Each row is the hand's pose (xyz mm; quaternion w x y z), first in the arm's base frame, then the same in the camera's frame.
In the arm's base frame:
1: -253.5 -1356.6 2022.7 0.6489 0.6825 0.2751 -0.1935
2: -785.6 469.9 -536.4 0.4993 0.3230 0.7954 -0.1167
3: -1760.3 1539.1 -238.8 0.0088 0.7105 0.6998 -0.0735
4: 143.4 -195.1 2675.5 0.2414 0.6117 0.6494 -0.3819
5: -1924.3 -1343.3 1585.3 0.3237 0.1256 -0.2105 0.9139
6: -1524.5 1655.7 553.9 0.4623 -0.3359 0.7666 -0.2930
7: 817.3 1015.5 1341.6 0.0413 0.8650 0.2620 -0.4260
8: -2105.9 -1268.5 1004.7 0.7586 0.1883 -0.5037 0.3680
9: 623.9 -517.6 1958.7 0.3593 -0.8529 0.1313 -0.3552
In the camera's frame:
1: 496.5 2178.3 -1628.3 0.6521 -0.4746 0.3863 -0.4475
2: -1119.8 43.7 103.6 0.0589 -0.5434 0.4471 -0.7081
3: -2538.3 430.8 244.2 0.2610 0.0051 0.3131 -0.9131
4: -413.1 1926.6 -2649.1 0.3443 -0.3431 0.1374 -0.8631
5: -234.3 2904.2 -242.0 0.0836 0.2538 0.8514 0.4512
6: -2609.4 781.9 -510.3 0.4259 0.7822 -0.1284 0.4362
7: -1051.5 126.5 -2422.8 0.6805 -0.0403 -0.0466 -0.7302
8: -328.0 2590.1 275.9 0.5238 -0.2647 0.5465 0.5974
9: 159.2 1266.1 -2357.7 0.5584 0.7337 0.2742 -0.2733

